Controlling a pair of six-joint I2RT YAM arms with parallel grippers.
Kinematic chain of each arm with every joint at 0, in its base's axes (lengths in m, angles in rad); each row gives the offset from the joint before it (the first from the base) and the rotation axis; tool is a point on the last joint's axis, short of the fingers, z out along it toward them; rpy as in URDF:
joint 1: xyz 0 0 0.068 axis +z
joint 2: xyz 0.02 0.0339 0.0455 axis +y
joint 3: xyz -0.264 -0.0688 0 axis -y
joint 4: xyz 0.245 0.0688 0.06 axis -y
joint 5: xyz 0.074 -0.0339 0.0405 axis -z
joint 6: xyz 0.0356 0 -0.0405 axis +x
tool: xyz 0 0 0 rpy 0 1.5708 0
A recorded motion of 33 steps. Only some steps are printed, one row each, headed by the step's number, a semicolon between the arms.
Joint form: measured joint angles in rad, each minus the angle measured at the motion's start. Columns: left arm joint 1, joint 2, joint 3, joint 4, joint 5, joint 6; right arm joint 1, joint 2, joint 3, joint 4, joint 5, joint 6.
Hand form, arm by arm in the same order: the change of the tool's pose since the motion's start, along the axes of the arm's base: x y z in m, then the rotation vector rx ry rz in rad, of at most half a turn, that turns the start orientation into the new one. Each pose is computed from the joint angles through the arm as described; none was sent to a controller.
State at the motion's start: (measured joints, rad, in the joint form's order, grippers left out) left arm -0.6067 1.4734 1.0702 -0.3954 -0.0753 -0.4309; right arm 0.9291 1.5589 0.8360 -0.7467 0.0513 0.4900
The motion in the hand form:
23: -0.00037 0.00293 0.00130 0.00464 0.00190 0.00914; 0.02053 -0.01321 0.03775 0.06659 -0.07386 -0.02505
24: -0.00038 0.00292 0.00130 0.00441 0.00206 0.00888; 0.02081 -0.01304 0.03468 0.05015 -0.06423 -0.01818
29: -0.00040 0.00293 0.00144 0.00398 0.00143 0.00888; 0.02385 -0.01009 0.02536 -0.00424 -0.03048 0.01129
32: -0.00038 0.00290 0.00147 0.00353 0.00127 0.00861; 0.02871 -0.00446 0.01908 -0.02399 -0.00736 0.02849
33: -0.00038 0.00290 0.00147 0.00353 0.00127 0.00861; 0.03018 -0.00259 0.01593 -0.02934 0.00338 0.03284
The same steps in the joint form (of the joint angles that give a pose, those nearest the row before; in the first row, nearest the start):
23: 0.0065 -0.0072 0.0000 -0.0114 -0.0038 0.0000; -0.0954 -0.0908 0.0706 -0.0591 0.0038 -0.0717
24: 0.0065 -0.0073 0.0000 -0.0115 -0.0034 0.0000; -0.0954 -0.0782 0.0705 -0.0649 0.0065 -0.0790
29: 0.0065 -0.0076 0.0000 -0.0111 -0.0034 0.0000; -0.0954 -0.0241 0.0858 -0.0874 0.0141 -0.1091
32: 0.0065 -0.0076 0.0000 -0.0107 -0.0031 0.0000; -0.0954 0.0256 0.1095 -0.0908 0.0088 -0.1255
33: 0.0065 -0.0076 0.0000 -0.0107 -0.0031 0.0000; -0.0954 0.0439 0.1152 -0.0893 0.0042 -0.1293

